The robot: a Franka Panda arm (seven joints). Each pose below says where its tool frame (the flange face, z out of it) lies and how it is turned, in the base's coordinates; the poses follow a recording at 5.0 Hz.
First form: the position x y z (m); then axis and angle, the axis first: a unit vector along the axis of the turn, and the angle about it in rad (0 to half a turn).
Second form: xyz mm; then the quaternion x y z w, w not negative. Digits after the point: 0 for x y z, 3 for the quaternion.
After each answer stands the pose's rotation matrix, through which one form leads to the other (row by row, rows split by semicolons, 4 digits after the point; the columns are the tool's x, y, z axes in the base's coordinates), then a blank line. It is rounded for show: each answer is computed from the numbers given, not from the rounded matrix.
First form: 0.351 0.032 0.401 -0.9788 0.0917 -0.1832 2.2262
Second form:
351 32 401 -0.878 0.082 -0.164 0.442
0.9324 0.0008 0.3613; -0.2897 -0.5959 0.7489; 0.2159 -0.8030 -0.5555

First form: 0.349 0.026 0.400 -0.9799 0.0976 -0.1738 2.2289
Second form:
349 26 400 -0.880 0.088 -0.156 0.441
0.9360 -0.0166 0.3517; -0.2916 -0.5963 0.7479; 0.1973 -0.8026 -0.5629

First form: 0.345 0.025 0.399 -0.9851 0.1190 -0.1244 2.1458
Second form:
345 25 399 -0.865 0.105 -0.109 0.478
0.9542 -0.0766 0.2890; -0.2854 -0.5220 0.8038; 0.0893 -0.8495 -0.5199

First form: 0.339 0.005 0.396 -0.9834 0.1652 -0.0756 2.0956
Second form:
339 5 396 -0.852 0.143 -0.065 0.499
0.9505 -0.1784 0.2545; -0.3093 -0.4601 0.8323; -0.0314 -0.8698 -0.4925

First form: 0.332 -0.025 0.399 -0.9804 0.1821 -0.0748 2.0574
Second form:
332 -25 399 -0.840 0.156 -0.064 0.516
0.9431 -0.1959 0.2686; -0.3282 -0.4190 0.8466; -0.0533 -0.8866 -0.4594

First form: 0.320 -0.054 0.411 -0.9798 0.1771 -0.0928 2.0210
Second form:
320 -54 411 -0.830 0.150 -0.079 0.531
0.9426 -0.1655 0.2899; -0.3326 -0.3901 0.8586; -0.0290 -0.9058 -0.4228

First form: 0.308 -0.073 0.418 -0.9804 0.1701 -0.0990 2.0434
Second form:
308 -73 418 -0.836 0.145 -0.084 0.522
0.9436 -0.1545 0.2927; -0.3309 -0.4131 0.8485; -0.0102 -0.8975 -0.4409

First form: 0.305 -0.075 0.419 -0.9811 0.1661 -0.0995 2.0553
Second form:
305 -75 419 -0.840 0.142 -0.085 0.517
0.9451 -0.1508 0.2901; -0.3269 -0.4253 0.8439; -0.0039 -0.8924 -0.4513

